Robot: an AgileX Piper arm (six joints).
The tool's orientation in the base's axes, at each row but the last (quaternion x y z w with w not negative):
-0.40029, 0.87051, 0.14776, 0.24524
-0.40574, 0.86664, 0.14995, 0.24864
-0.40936, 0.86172, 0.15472, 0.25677
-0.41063, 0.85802, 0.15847, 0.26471
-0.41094, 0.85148, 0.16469, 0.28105
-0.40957, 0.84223, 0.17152, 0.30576
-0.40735, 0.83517, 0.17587, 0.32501
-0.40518, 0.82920, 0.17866, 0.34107
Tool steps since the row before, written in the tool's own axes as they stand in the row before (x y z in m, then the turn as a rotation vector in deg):
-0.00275, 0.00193, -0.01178, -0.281, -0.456, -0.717
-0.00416, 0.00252, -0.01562, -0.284, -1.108, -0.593
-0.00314, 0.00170, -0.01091, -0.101, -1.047, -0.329
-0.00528, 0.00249, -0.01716, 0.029, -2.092, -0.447
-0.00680, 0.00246, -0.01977, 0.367, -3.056, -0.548
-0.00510, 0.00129, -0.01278, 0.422, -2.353, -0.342
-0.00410, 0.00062, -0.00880, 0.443, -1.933, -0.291
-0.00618, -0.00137, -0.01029, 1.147, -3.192, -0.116
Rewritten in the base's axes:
-0.00358, -0.00240, 0.01147, 0.287, -0.440, 0.725
-0.00452, -0.00302, 0.01543, 0.834, -0.789, 0.586
-0.00311, -0.00219, 0.01083, 0.772, -0.740, 0.268
-0.00477, -0.00359, 0.01711, 1.490, -1.518, 0.231
-0.00531, -0.00449, 0.01987, 2.048, -2.361, 0.055
-0.00338, -0.00313, 0.01303, 1.541, -1.856, -0.109
-0.00214, -0.00222, 0.00923, 1.218, -1.585, -0.148
-0.00053, -0.00333, 0.01160, 1.982, -2.638, -0.797

